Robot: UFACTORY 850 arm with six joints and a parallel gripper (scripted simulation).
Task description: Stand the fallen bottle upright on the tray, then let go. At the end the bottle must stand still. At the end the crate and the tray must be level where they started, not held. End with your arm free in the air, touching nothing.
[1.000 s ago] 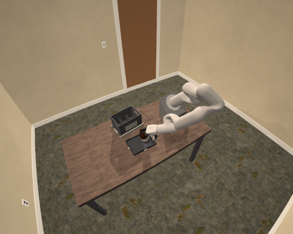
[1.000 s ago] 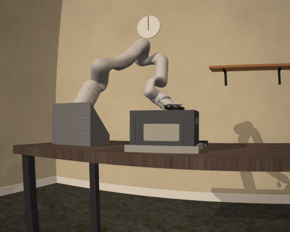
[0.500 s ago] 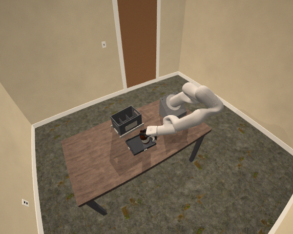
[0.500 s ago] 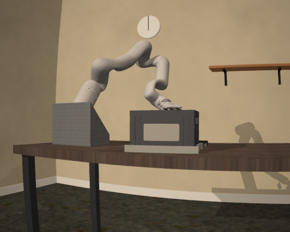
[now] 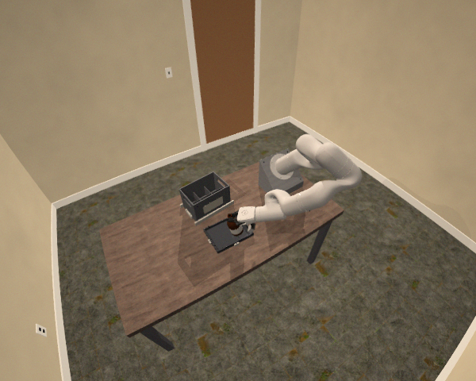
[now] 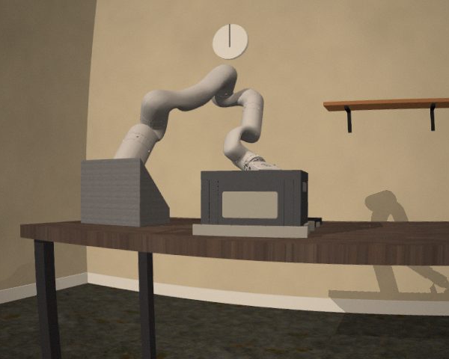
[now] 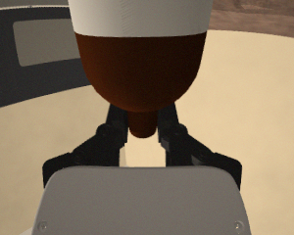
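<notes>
The brown bottle lies 1 cm behind my hand, 1 cm to the left of it and 6 cm below it. From my hand the other things lie so: grey crate 30 cm to the right, 7 cm below; dark tray 2 cm ahead, 2 cm to the right, 14 cm below.
</notes>
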